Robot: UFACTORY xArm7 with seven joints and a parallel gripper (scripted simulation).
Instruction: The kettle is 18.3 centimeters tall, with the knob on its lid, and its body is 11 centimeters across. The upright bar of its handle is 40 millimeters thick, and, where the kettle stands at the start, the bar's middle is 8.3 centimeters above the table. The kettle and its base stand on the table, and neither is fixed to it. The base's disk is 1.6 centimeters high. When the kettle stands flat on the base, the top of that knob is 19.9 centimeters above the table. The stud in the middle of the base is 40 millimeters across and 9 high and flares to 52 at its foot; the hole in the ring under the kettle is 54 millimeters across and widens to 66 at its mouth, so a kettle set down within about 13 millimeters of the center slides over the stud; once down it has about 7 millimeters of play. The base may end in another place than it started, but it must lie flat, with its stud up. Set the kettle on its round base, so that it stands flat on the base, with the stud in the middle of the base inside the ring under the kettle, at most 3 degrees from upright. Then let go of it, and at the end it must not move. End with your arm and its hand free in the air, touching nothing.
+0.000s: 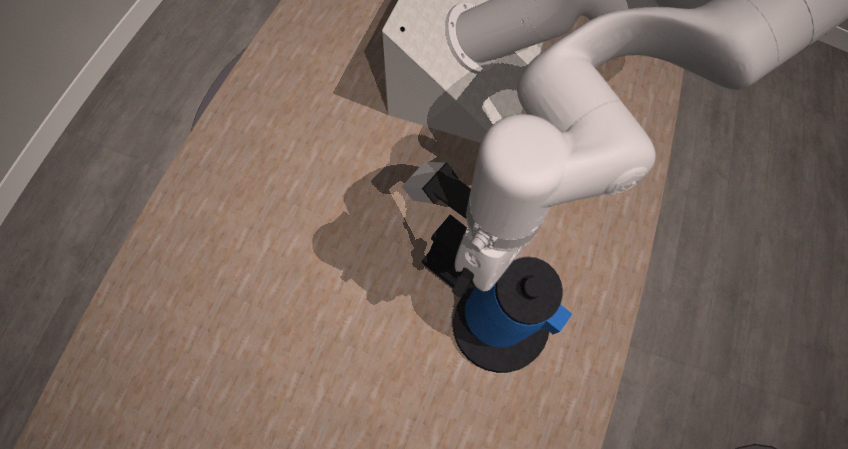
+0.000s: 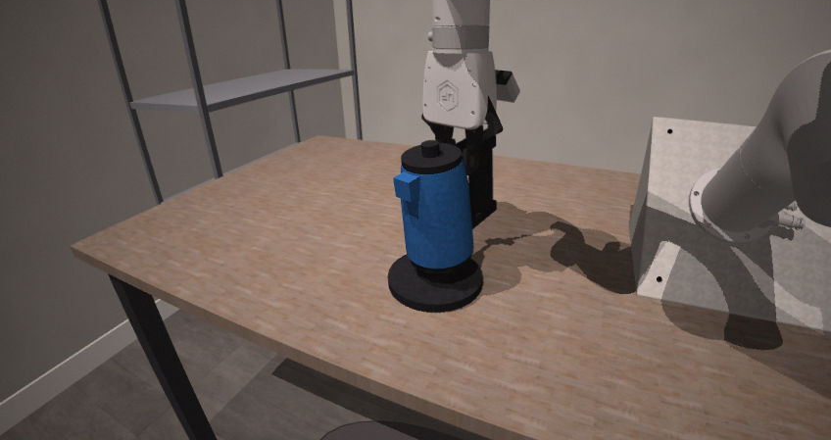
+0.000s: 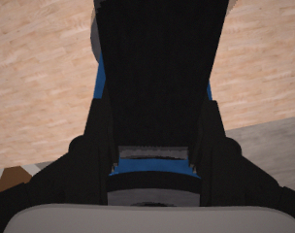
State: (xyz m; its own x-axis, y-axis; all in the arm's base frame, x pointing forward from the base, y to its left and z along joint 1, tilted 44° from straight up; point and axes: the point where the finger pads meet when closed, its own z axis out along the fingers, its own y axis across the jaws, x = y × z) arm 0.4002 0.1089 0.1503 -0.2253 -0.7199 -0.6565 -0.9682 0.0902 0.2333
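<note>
Now: the blue kettle 5 cm below my hand and 2 cm to the left of it. Also, from my hand: round black base 18 cm below, 6 cm to the left, 1 cm ahead.
</note>
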